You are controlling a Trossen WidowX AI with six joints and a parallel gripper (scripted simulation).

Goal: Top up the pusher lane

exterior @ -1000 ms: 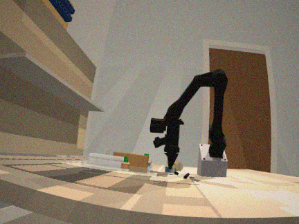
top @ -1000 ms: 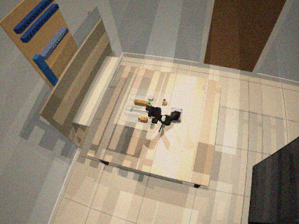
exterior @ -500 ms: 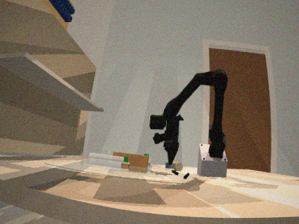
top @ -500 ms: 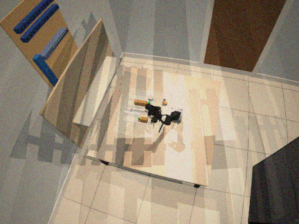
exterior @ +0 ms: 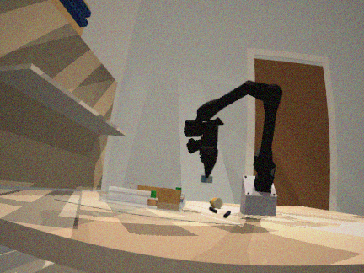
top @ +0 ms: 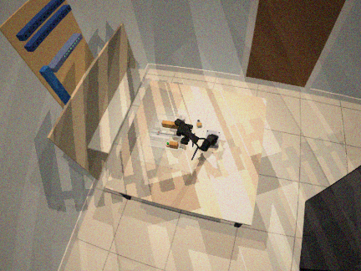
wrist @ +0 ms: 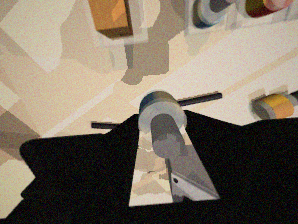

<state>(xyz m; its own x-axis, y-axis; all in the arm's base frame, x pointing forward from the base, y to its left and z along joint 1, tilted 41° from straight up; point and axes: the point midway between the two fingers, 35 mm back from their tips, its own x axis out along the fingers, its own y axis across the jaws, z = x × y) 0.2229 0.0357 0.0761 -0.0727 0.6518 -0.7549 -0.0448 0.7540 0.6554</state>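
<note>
Right now my gripper tip is 18 cm short of the jar, 6 cm to the right of it and 9 cm above it. Round my gripper tip: pusher lane (26 cm ahead, 4 cm to the right, 11 cm below).
</note>
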